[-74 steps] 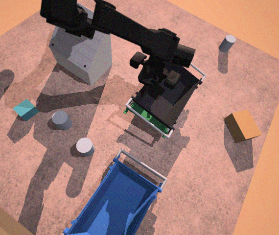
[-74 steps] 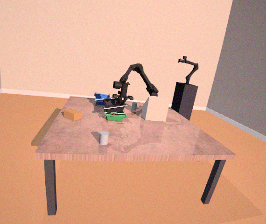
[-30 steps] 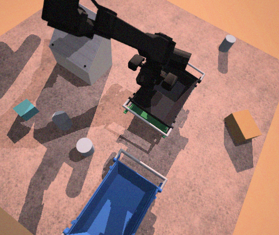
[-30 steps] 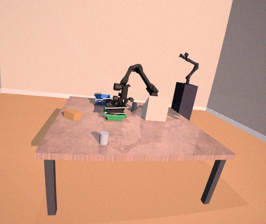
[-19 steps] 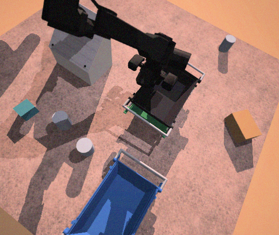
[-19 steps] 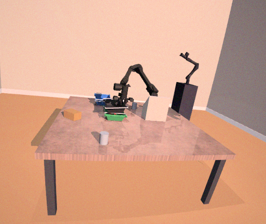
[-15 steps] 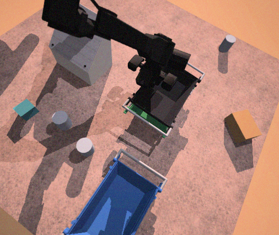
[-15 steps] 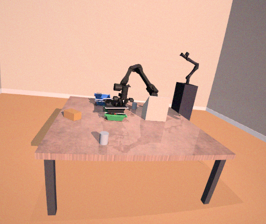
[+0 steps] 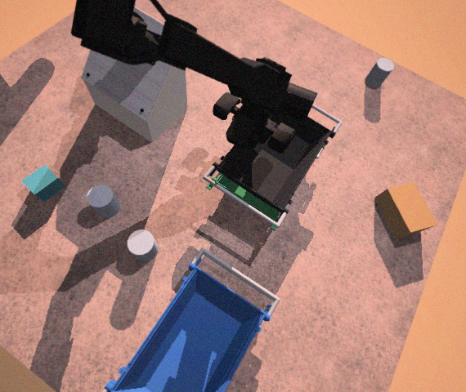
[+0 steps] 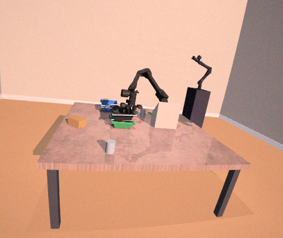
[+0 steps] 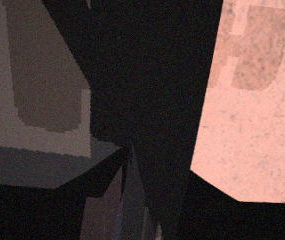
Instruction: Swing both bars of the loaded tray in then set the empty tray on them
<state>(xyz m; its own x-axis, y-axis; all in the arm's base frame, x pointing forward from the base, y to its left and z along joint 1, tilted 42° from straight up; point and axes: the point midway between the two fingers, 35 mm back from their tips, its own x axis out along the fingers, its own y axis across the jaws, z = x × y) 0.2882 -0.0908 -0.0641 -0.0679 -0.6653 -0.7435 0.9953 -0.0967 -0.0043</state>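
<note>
Now: the dark tray 7 cm ahead of my gripper tip, 1 cm to the right of it and 3 cm above it. The rest, counted from my gripper tip: teal block 37 cm behind, 33 cm to the right, 6 cm below; then orange box 43 cm ahead, 7 cm to the left, 5 cm below.
</note>
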